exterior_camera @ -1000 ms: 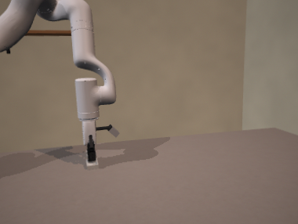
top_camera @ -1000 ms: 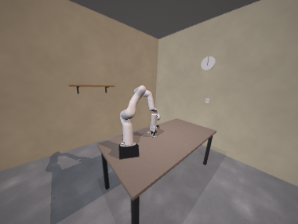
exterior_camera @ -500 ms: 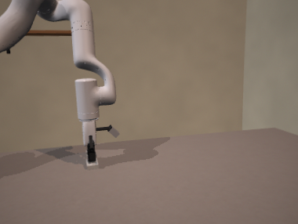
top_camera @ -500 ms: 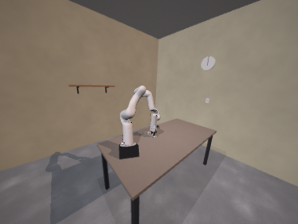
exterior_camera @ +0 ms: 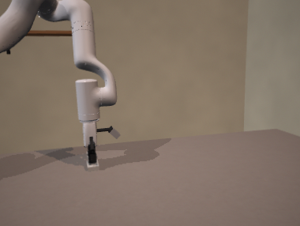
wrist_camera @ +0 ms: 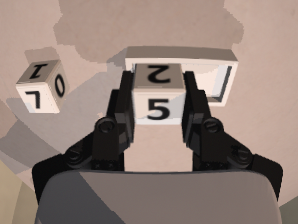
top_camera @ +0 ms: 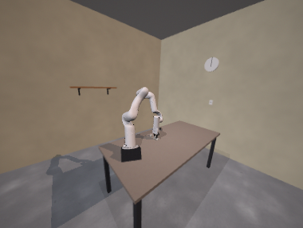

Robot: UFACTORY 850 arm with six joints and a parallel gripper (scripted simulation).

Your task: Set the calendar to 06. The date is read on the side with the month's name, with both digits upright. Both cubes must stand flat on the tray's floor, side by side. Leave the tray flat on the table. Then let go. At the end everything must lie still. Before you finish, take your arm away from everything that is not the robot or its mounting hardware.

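The white number cube lies 10 mm below my hand. The rest, counted from my hand: white calendar tray: 30 mm below, 20 mm to the right.
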